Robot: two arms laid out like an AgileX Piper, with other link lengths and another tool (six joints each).
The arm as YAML. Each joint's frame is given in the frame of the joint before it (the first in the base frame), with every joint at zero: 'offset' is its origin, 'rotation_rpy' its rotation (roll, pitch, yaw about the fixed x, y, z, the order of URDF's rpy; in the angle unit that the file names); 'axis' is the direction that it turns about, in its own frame. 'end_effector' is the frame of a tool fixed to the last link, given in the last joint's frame.
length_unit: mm
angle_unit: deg
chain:
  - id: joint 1
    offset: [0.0, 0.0, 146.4]
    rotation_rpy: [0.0, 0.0, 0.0]
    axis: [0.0, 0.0, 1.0]
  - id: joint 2
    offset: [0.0, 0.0, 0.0]
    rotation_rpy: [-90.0, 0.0, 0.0]
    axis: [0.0, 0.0, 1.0]
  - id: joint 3
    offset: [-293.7, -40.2, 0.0]
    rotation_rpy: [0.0, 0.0, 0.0]
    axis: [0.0, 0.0, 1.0]
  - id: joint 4
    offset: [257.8, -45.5, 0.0]
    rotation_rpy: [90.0, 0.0, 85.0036]
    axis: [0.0, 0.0, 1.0]
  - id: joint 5
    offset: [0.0, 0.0, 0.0]
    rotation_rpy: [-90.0, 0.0, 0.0]
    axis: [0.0, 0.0, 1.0]
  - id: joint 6
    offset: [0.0, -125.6, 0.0]
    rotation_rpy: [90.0, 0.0, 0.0]
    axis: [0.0, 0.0, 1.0]
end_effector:
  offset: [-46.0, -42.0, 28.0]
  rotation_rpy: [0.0, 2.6, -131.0]
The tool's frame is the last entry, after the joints.
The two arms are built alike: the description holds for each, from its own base.
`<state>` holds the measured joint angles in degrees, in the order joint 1, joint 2, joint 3, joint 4, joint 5, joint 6, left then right.
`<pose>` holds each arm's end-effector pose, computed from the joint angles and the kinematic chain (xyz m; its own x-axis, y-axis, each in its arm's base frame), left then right.
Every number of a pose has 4 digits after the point.
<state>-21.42 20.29 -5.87 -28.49 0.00 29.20 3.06 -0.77 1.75 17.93 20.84 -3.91</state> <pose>0.1320 -0.0975 0.2855 -0.2215 -0.7316 0.6447 -0.3524 -0.5564 -0.7525 0.1279 -0.0273 0.2145 0.2250 -0.8702 0.4382 -0.1668 -0.4775 -0.8626</pose>
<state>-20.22 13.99 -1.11 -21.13 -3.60 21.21 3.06 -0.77 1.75 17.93 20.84 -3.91</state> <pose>0.1216 -0.0859 0.2769 -0.2394 -0.7176 0.6540 -0.2683 -0.5985 -0.7549 0.1279 -0.0273 0.2145 0.2250 -0.8702 0.4382 -0.1668 -0.4775 -0.8626</pose>
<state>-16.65 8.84 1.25 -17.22 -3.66 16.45 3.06 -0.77 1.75 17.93 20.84 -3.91</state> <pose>0.1167 -0.0751 0.2731 -0.2260 -0.7112 0.6656 -0.1986 -0.6353 -0.7463 0.1279 -0.0273 0.2145 0.2250 -0.8702 0.4382 -0.1668 -0.4775 -0.8626</pose>
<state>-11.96 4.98 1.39 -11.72 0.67 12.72 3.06 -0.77 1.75 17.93 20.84 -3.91</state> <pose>0.1155 -0.0686 0.2684 -0.1824 -0.7435 0.6434 -0.1612 -0.6229 -0.7655 0.1279 -0.0273 0.2145 0.2250 -0.8702 0.4382 -0.1668 -0.4775 -0.8626</pose>
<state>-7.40 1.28 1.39 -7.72 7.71 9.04 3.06 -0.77 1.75 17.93 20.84 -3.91</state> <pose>0.1163 -0.0614 0.2572 -0.0990 -0.7623 0.6397 -0.1642 -0.6215 -0.7660 0.1279 -0.0273 0.2145 0.2250 -0.8702 0.4382 -0.1668 -0.4775 -0.8626</pose>
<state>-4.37 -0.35 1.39 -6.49 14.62 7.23 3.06 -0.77 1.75 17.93 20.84 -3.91</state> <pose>0.1187 -0.0563 0.2422 -0.0064 -0.7648 0.6442 -0.2071 -0.6293 -0.7491 0.1279 -0.0273 0.2145 0.2250 -0.8702 0.4382 -0.1668 -0.4775 -0.8626</pose>
